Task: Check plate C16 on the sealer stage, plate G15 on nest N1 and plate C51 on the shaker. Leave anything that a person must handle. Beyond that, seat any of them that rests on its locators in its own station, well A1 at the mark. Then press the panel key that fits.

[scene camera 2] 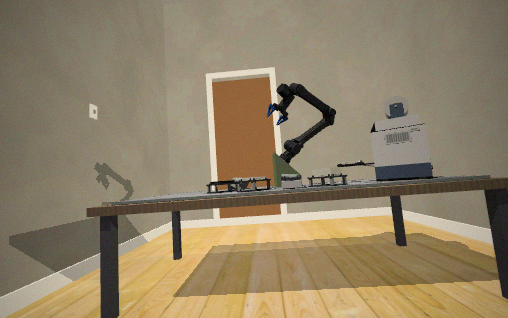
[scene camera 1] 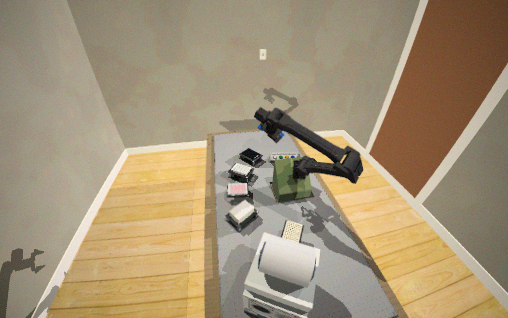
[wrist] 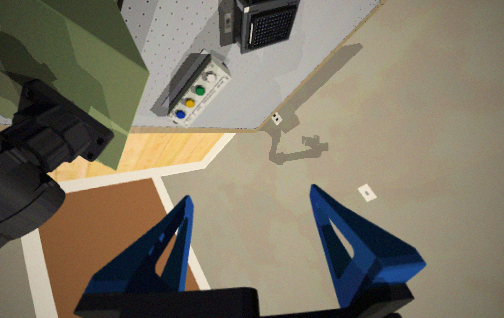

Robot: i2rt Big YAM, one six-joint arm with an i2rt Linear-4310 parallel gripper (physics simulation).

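My gripper [scene camera 1: 271, 132] [scene camera 2: 273, 120] [wrist: 250, 195] is open and empty, high above the table's far end. A black plate [scene camera 1: 251, 155] [wrist: 271, 26] is on a dark holder. Nearer in scene camera 1 stand a white plate [scene camera 1: 242, 171], a pink-topped plate [scene camera 1: 237, 189] and a cream plate [scene camera 1: 243, 212], each on its own station. A tan plate [scene camera 1: 292, 231] is beside the big white machine. Plate labels, well A1 marks and exact seating are too small to tell. The key panel [scene camera 1: 285, 157] [wrist: 200, 91] has white, green, yellow and blue keys.
The green arm mount [scene camera 1: 290, 182] [scene camera 2: 283, 172] [wrist: 95, 55] stands beside the panel. The white machine [scene camera 1: 280, 280] [scene camera 2: 402, 147] with a roll on top is at the table's other end. A wall is past the table's far edge.
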